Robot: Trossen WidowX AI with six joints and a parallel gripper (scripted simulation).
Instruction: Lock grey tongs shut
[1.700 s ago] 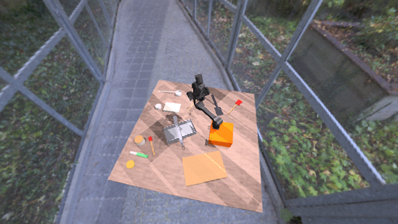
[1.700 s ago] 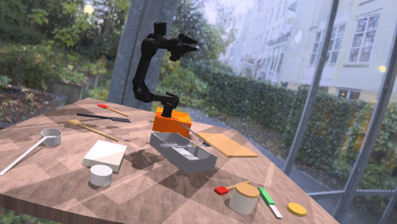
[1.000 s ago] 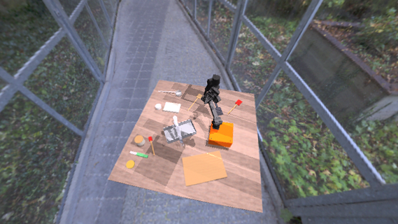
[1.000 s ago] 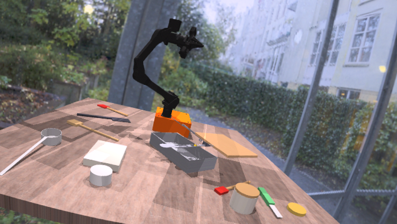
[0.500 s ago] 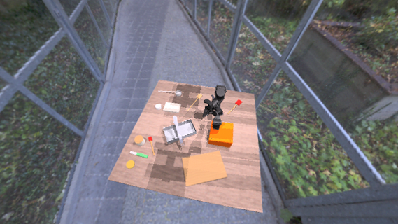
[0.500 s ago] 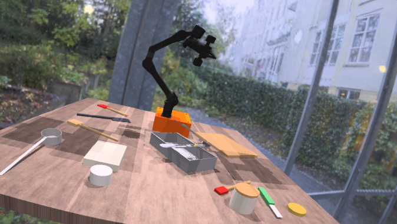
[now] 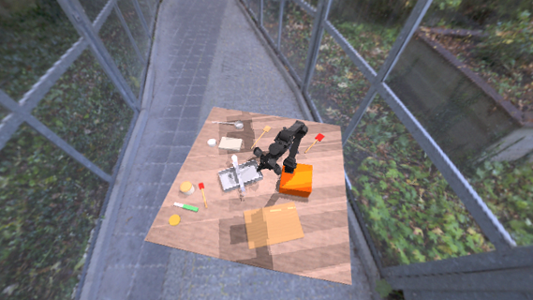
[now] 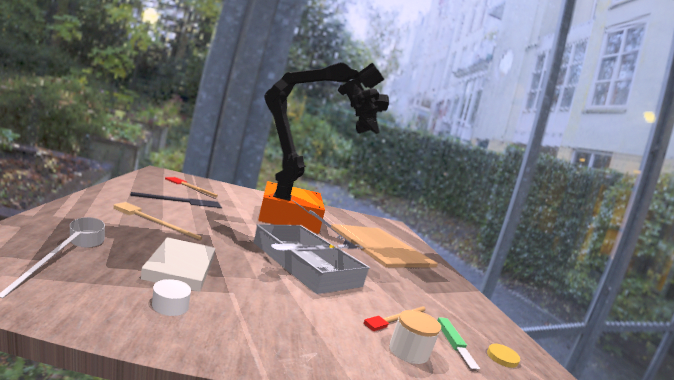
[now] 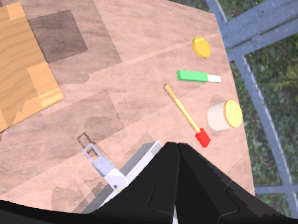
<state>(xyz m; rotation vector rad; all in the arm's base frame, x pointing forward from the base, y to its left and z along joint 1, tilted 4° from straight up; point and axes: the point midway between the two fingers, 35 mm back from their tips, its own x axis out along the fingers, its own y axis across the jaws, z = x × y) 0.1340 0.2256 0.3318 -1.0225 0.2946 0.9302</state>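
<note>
The grey roasting tin is 360 mm below my gripper tip, 170 mm ahead of it and 130 mm to the right of it. Also, from my gripper tip: green-handled knife (470 mm ahead, 380 mm below, 210 mm to the left); lidded jar (500 mm ahead, 360 mm below, 90 mm to the left); wooden board (380 mm below, 160 mm behind, 150 mm to the left).
</note>
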